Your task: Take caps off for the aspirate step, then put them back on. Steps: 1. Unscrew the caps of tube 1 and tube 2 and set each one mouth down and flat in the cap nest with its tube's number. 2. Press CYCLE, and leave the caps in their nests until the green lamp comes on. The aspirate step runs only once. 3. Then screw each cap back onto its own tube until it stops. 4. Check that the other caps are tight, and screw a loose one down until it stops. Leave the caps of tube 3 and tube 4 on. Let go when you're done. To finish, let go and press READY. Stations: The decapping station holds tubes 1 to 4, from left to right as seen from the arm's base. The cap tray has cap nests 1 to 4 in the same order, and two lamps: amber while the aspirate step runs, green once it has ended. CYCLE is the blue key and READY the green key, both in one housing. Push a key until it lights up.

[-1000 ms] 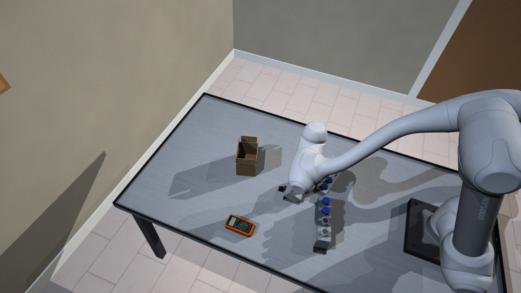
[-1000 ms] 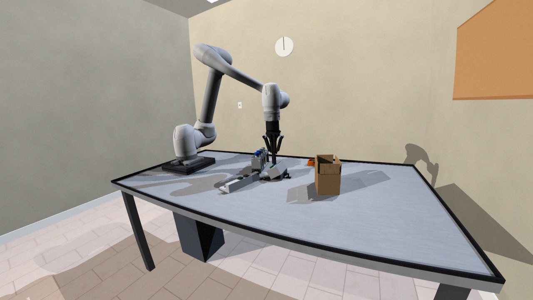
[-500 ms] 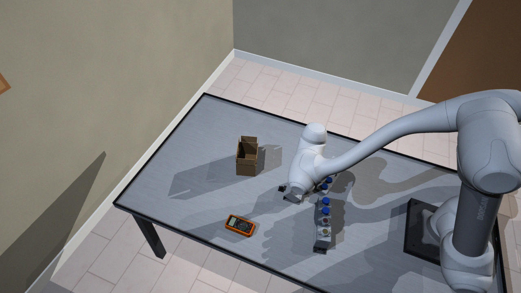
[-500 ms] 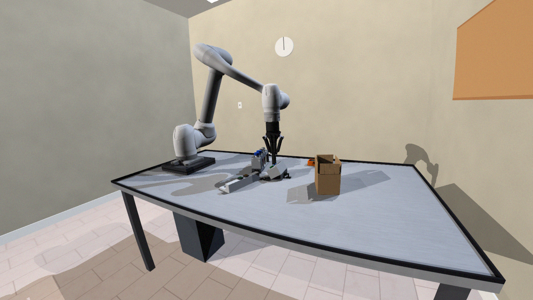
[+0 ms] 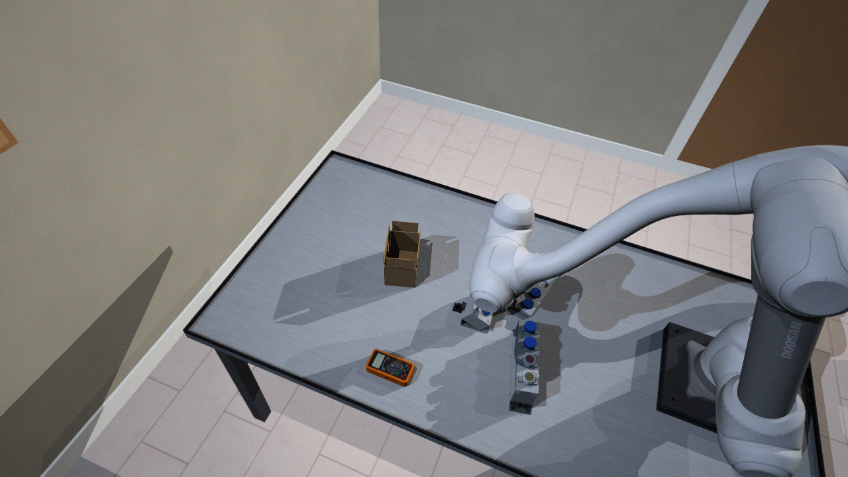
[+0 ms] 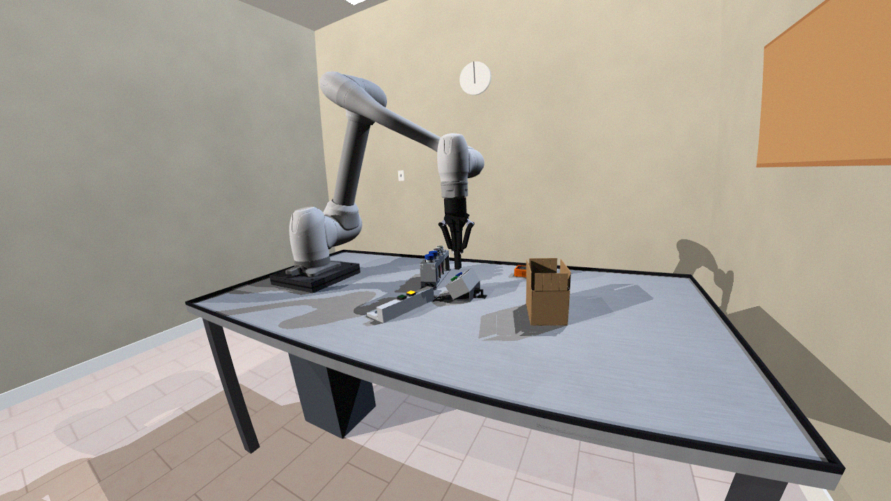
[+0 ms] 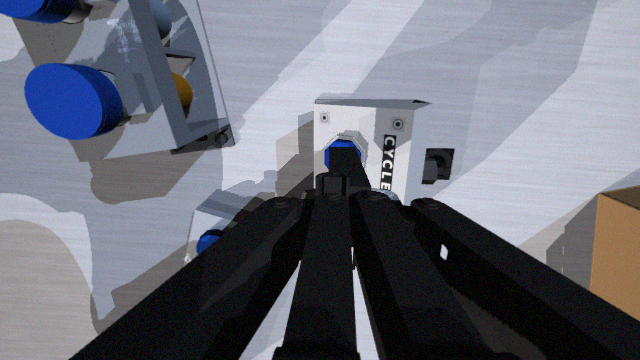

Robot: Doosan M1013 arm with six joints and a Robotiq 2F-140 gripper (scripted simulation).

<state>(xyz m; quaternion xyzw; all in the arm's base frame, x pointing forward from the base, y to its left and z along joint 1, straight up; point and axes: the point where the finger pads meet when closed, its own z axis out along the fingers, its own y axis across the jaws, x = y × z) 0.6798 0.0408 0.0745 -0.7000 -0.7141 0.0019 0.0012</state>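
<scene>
My hand is 50 mm above the blue key. The rest, counted from my hand: orange multimeter (250 mm to the left, 220 mm ahead, 100 mm below); then key housing (70 mm below, 20 mm to the right, 20 mm ahead); then green key (50 mm to the right, 50 mm below).
</scene>
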